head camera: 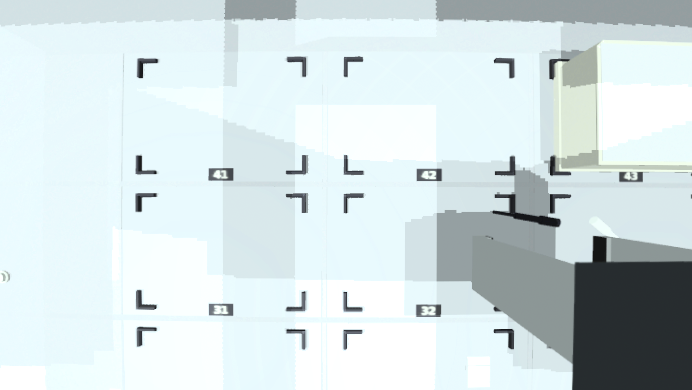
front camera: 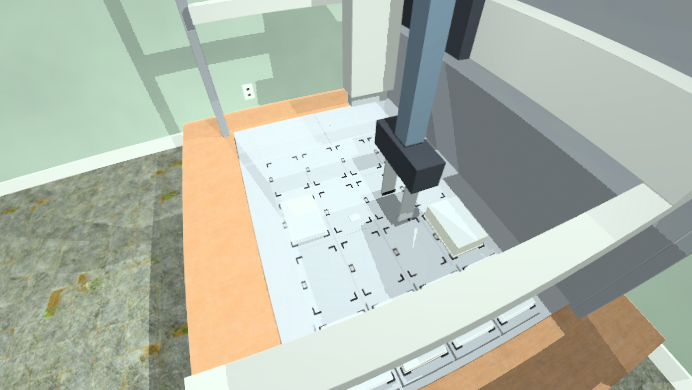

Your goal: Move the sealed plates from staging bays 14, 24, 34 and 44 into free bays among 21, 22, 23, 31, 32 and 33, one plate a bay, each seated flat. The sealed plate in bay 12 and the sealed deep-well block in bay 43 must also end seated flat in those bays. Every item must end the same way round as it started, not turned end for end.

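Note:
The gripper is open and empty, its jaws low around the border of bays 32 and 33. The sealed deep-well block stands flat at bay 43, beside the gripper. The sealed plate of bay 12 lies flat at the left in the front view. Sealed staging plates show in part behind the near beam. Another staging plate shows at the beam's lower edge. The marked bays 31 and 32 show no plate in the head view.
A black pen-like object lies near the corner of bay 32, close to the jaws. A thin white stick lies at bay 33. A small white card lies at bay 22. A pale beam crosses the front view.

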